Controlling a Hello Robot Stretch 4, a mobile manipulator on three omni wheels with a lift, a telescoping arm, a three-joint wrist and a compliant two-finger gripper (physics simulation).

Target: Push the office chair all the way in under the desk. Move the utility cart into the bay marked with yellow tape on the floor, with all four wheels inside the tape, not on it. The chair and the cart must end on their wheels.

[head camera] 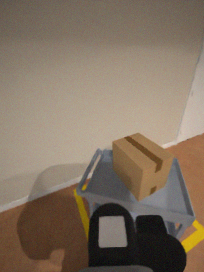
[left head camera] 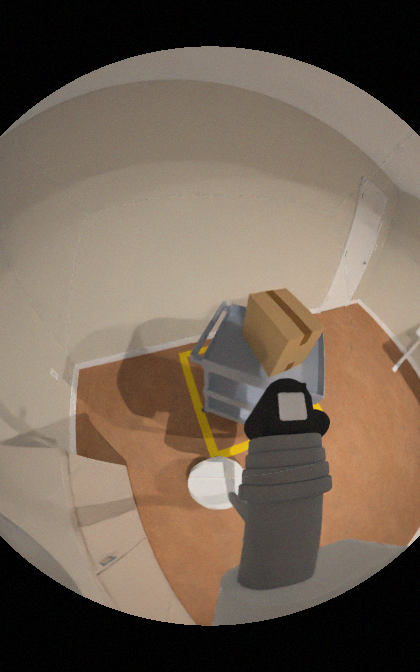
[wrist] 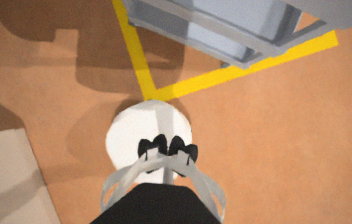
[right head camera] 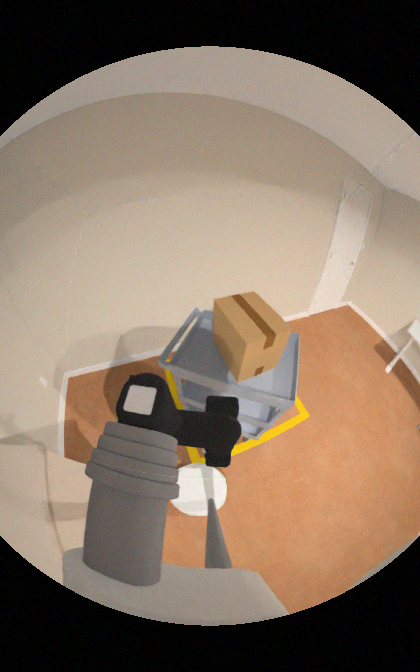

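Seen in the pictures: gripper, fingertip midpoint: (wrist: 168, 147); robot's base at its link origin: (wrist: 152, 137).
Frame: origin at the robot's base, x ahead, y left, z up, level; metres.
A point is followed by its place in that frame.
The grey-blue utility cart (head camera: 101, 175) @[x 0.765, y 0.050, z 0.766 m] (left head camera: 225, 345) (right head camera: 200, 345) (wrist: 210, 22) @[x 0.475, y -0.183, z 0.490 m] stands upright near the wall, over the yellow tape bay (head camera: 81, 210) @[x 0.923, y 0.352, z -0.026 m] (left head camera: 198, 400) (right head camera: 280, 427) (wrist: 200, 81) @[x 0.334, y -0.232, z -0.027 m]. In the wrist view one near wheel is close to the inner edge of the front tape, and another is beside the left tape; the far wheels are hidden. My gripper (wrist: 168, 147) @[x 0.166, y -0.087, z 0.936 m] is shut and empty, pointing down above a white round thing, outside the bay's front left corner. My arm hides its fingertips in the head views. The office chair does not show clearly. A white piece at the right edge may be the desk.
A cardboard box (head camera: 140, 170) @[x 0.556, y -0.172, z 1.027 m] (left head camera: 280, 332) (right head camera: 247, 335) rests on the cart's top tray. The white round thing (left head camera: 212, 482) (right head camera: 195, 490) (wrist: 132, 130) @[x 0.061, y 0.083, z 0.187 m] is on the floor by the tape corner. Beige furniture (left head camera: 100, 485) (right head camera: 25, 480) (wrist: 20, 170) @[x -0.185, y 0.605, z 0.185 m] stands left. A white door (left head camera: 362, 235) (right head camera: 345, 240) is at the right.
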